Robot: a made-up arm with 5 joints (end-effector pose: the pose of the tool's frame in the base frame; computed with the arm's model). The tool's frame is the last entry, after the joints.
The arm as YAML. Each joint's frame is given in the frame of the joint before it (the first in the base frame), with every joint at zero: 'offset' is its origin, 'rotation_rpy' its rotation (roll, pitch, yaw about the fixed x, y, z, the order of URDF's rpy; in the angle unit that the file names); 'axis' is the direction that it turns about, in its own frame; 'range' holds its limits. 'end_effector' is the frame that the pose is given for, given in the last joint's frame.
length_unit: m
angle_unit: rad
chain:
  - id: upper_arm
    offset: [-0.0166, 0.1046, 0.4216]
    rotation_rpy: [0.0, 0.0, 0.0]
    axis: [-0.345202, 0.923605, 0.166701]
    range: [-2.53, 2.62]
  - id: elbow
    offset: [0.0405, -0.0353, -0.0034]
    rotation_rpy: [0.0, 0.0, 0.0]
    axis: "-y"
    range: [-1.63, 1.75]
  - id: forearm
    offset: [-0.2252, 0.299, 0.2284]
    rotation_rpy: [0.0, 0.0, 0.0]
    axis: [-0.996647, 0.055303, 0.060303]
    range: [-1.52, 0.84]
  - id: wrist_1
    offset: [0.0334, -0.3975, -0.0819]
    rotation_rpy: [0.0, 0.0, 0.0]
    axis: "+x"
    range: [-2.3, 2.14]
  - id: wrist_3
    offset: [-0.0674, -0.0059, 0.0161]
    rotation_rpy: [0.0, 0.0, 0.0]
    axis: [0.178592, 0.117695, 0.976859]
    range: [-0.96, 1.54]
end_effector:
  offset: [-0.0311, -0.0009, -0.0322]
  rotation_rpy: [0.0, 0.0, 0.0]
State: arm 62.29 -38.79 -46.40 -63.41 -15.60
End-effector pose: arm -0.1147 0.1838 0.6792 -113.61 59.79 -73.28
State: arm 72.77 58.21 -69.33 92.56 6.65
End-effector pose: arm -0.3728 0.1526 0.2446 148.01 6.48 10.06
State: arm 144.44 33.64 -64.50 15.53 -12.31
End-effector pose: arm -0.2122 0.1460 0.7379 -94.13 62.84 -127.35
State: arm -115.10 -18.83 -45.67 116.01 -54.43
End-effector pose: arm 0.0337 0.2938 0.2487 121.67 -69.35 52.74
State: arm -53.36 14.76 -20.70 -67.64 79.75
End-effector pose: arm -0.1306 0.0711 0.1832 -42.14 -8.48 42.47
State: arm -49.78 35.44 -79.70 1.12 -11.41
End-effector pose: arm 0.1588 0.4706 0.2492 136.19 -56.57 -55.44
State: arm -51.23 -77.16 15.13 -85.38 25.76
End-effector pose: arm -0.1010 -0.1722 0.7544 -70.06 53.37 16.24
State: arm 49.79 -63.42 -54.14 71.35 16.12
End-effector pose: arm -0.0645 0.2782 0.6832 21.62 65.34 -90.40
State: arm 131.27 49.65 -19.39 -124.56 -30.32
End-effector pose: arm -0.0027 -0.0169 0.6806 -96.08 48.83 57.30
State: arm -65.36 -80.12 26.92 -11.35 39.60
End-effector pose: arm -0.1354 -0.2219 0.7632 9.96 23.72 53.08
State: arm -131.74 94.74 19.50 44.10 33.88
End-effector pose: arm 0.3766 0.1196 0.4142 149.64 22.25 142.89
